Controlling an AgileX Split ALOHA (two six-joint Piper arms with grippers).
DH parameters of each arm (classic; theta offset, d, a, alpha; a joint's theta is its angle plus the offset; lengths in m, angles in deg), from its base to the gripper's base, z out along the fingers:
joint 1: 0 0.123 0 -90
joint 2: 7.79 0 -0.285 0
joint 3: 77.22 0 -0.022 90
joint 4: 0 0.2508 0 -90
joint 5: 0 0 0.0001 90
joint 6: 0 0.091 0 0
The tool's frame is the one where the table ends.
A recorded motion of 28 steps. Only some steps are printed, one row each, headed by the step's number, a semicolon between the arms.
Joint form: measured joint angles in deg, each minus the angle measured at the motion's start. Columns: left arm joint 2, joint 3, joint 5, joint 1, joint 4, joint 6; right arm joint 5, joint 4, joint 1, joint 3, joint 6, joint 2.
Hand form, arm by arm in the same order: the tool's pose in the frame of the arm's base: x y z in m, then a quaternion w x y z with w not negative. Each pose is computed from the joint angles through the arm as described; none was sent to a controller.
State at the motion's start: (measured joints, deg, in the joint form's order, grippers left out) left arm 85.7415 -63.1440 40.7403 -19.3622 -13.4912 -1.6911; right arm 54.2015 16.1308 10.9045 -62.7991 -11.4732 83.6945
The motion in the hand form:
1: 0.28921 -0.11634 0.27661 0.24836 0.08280 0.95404 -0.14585; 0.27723 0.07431 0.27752 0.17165 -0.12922 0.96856 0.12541
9: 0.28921 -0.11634 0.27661 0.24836 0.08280 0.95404 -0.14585; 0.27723 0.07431 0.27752 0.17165 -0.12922 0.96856 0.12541
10: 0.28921 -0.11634 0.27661 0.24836 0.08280 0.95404 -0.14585; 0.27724 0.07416 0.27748 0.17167 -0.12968 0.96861 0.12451
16: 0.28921 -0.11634 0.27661 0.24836 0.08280 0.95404 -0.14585; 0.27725 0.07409 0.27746 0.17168 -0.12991 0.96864 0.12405
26: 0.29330 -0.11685 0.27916 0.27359 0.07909 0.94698 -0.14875; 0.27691 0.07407 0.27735 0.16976 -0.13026 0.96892 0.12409
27: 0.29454 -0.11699 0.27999 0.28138 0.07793 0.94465 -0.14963; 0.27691 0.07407 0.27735 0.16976 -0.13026 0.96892 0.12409
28: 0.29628 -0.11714 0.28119 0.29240 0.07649 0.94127 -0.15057; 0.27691 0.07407 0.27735 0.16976 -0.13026 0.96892 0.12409
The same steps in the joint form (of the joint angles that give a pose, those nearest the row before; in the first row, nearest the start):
1: 0.00 0.00 0.00 0.00 0.00 0.00; 0.00 0.00 0.00 0.00 0.00 0.00
9: 0.00 0.00 0.00 0.00 0.00 0.00; 0.00 0.00 0.00 0.00 0.00 0.00
10: 0.00 0.00 0.00 0.00 0.00 0.00; 0.00 -0.12 0.00 0.00 0.00 0.00
16: 0.00 0.00 0.00 0.00 0.00 0.00; 0.00 -0.17 0.00 0.00 0.00 0.00
26: 0.00 0.00 -3.05 0.00 0.00 0.00; 0.23 -0.19 0.00 0.00 0.00 0.00
27: 0.00 0.00 -4.00 0.00 0.00 0.00; 0.23 -0.19 0.00 0.00 0.00 0.00
28: 0.00 0.00 -5.33 0.00 0.04 0.00; 0.23 -0.19 0.00 0.00 0.00 0.00

